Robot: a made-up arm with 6 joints.
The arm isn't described. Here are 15 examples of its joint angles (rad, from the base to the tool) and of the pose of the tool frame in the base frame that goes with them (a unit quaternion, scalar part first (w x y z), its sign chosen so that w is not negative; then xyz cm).
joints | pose
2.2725 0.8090 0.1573 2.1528 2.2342 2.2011 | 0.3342 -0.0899 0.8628 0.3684 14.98 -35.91 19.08
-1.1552 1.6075 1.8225 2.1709 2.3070 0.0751 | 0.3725 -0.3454 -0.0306 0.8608 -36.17 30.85 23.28
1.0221 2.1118 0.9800 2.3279 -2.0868 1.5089 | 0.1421 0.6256 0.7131 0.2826 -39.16 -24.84 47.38
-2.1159 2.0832 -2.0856 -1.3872 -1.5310 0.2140 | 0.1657 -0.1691 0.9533 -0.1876 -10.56 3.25 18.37
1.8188 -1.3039 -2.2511 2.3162 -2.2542 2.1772 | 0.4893 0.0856 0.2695 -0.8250 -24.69 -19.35 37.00
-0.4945 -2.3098 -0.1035 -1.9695 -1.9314 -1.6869 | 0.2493 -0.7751 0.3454 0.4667 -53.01 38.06 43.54
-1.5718 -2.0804 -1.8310 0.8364 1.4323 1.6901 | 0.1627 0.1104 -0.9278 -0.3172 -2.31 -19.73 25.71
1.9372 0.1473 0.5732 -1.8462 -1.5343 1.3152 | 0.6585 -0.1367 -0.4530 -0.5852 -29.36 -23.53 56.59
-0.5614 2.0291 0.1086 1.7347 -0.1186 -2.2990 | 0.9791 -0.0671 0.0909 -0.1691 -64.12 23.95 19.76
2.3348 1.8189 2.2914 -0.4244 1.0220 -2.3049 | 0.1192 -0.7505 0.4907 0.4263 16.58 -33.20 102.87
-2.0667 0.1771 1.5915 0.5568 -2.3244 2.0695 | 0.1350 -0.7590 -0.3310 0.5442 1.92 44.67 82.10
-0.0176 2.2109 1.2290 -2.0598 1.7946 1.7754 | 0.0747 0.3993 -0.8850 -0.2274 -28.77 -58.66 67.62
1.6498 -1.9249 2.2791 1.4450 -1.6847 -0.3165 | 0.3100 -0.3821 -0.8315 0.2580 -9.65 6.52 65.18
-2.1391 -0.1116 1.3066 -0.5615 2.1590 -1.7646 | 0.4572 0.8072 0.3669 0.0690 -3.91 -8.26 99.93
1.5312 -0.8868 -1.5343 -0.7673 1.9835 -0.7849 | 0.1010 0.1138 0.4203 -0.8945 -8.32 -32.55 -26.04
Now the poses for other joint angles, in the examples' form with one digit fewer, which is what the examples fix.
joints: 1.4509 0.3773 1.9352 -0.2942 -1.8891 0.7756
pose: 0.309 -0.441 0.349 -0.767 -27.8 -43.8 94.3
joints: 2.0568 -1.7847 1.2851 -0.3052 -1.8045 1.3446
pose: 0.761 -0.436 -0.449 0.168 2.4 -44.8 100.5
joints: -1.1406 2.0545 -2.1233 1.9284 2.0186 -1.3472
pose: 0.455 0.110 0.857 0.217 -10.4 48.0 61.3
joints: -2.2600 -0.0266 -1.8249 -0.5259 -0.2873 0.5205
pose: 0.400 0.820 -0.133 -0.388 60.4 19.9 -0.8
